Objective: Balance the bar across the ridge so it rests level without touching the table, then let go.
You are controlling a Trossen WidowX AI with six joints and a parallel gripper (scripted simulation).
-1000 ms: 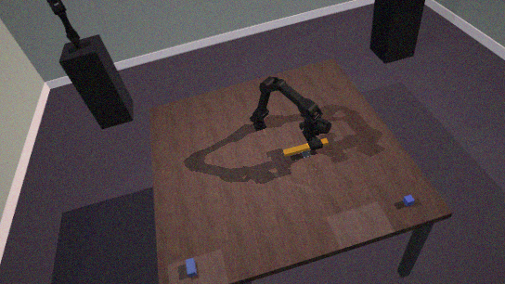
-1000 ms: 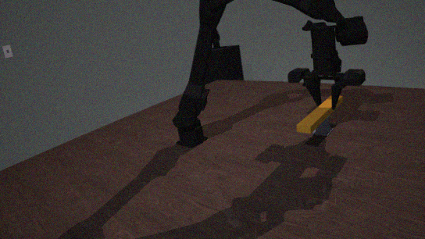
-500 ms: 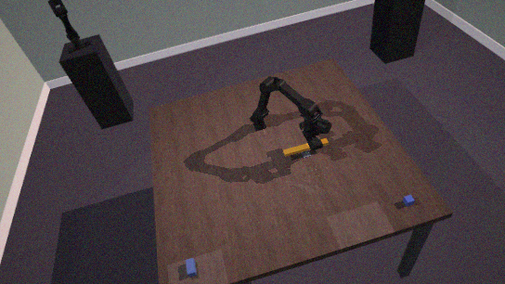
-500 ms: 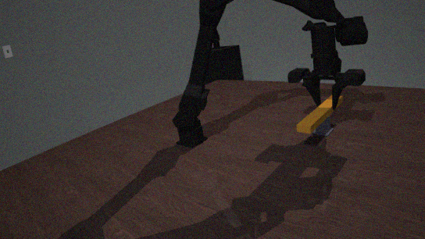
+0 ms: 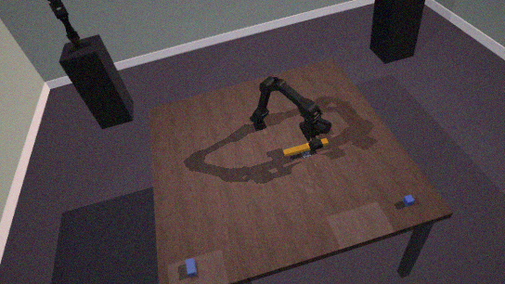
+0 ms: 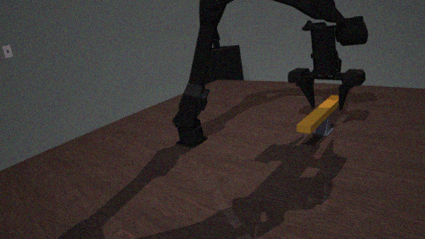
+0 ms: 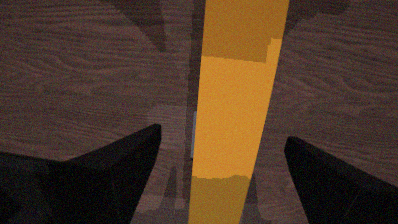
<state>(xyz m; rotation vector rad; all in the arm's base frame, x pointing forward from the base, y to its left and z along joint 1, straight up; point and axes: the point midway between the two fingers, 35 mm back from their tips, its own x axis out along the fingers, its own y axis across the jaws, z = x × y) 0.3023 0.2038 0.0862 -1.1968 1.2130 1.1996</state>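
Now: the orange bar 30 mm to the right of my gripper tip. The rest, counted from my gripper tip: blue cube 440 mm ahead, 300 mm to the left, 40 mm below.
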